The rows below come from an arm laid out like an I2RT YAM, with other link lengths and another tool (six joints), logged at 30 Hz.
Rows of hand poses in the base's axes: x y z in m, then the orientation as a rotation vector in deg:
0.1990, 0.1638, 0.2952, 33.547, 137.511, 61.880
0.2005, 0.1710, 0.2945, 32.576, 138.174, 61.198
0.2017, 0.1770, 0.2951, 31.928, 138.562, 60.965
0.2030, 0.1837, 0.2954, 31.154, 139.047, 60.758
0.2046, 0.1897, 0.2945, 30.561, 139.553, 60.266
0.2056, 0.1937, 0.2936, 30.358, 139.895, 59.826
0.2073, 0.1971, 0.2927, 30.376, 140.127, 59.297
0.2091, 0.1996, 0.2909, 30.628, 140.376, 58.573
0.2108, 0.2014, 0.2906, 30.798, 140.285, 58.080
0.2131, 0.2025, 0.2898, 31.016, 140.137, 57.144
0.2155, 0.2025, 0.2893, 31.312, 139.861, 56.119
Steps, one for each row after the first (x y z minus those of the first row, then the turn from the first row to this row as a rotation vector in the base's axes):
0.0015, 0.0072, -0.0007, -0.750, 0.020, 0.640
0.0027, 0.0132, -0.0001, -1.087, 0.024, 1.109
0.0040, 0.0199, 0.0002, -1.440, 0.062, 1.700
0.0056, 0.0259, -0.0007, -1.958, 0.159, 2.119
0.0066, 0.0299, -0.0016, -2.344, 0.297, 2.260
0.0083, 0.0333, -0.0025, -2.736, 0.427, 2.203
0.0101, 0.0358, -0.0043, -3.220, 0.648, 1.968
0.0118, 0.0376, -0.0046, -3.522, 0.582, 1.692
0.0141, 0.0387, -0.0054, -4.121, 0.435, 1.238
0.0165, 0.0387, -0.0059, -4.755, 0.209, 0.657

